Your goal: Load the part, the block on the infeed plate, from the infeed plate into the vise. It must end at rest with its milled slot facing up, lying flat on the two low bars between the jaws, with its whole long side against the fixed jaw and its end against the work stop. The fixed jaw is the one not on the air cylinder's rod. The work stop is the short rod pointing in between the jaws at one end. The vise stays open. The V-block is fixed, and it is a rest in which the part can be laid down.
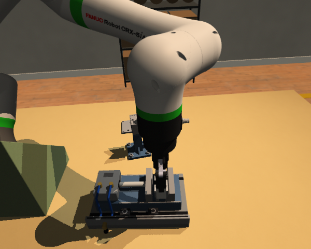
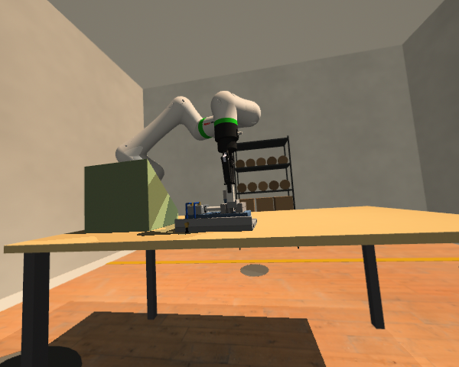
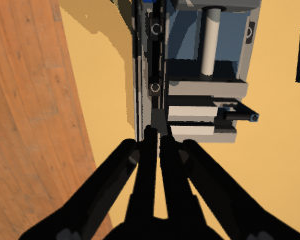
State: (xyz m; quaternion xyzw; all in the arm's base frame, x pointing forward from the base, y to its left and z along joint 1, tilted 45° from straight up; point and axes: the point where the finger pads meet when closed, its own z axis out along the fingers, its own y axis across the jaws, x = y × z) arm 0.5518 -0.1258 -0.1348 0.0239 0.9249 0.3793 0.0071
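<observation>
Now: the part 40 mm to the left of my hand and 40 mm below it. The rest, counted from my hand: moving jaw (30 mm behind, 70 mm to the left, 60 mm below); fixed jaw (30 mm ahead, 60 mm to the left, 60 mm below); work stop (110 mm to the left, 50 mm below).
</observation>
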